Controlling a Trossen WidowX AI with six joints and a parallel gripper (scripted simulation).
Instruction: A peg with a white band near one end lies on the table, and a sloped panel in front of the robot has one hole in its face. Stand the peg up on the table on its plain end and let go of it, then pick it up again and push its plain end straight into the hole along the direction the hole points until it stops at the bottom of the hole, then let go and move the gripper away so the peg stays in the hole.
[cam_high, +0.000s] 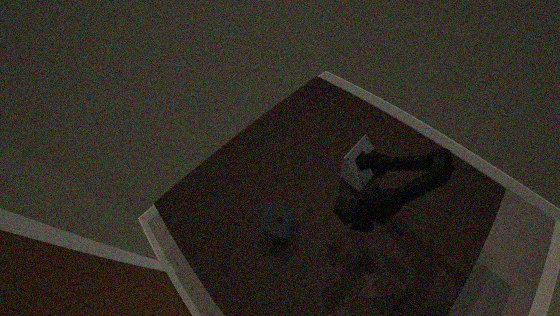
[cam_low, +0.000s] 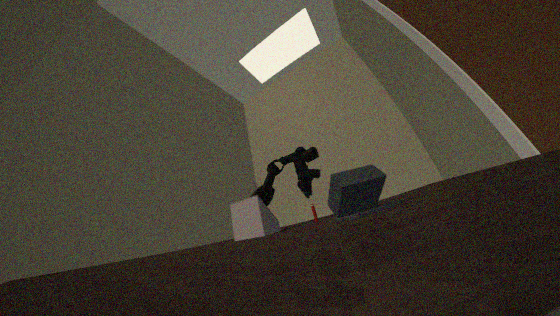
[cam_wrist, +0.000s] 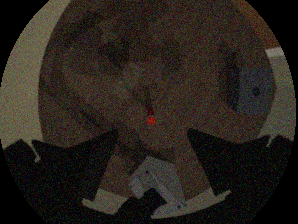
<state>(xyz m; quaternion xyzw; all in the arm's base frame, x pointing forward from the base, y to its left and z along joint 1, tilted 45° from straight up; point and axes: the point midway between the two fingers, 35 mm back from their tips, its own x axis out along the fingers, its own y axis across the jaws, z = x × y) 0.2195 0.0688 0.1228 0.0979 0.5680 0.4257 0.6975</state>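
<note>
My gripper tip is now 60 mm above the red peg. The rest, counted from my gripper tip: blue-grey sloped panel: 210 mm ahead, 230 mm to the right, 50 mm below.
</note>
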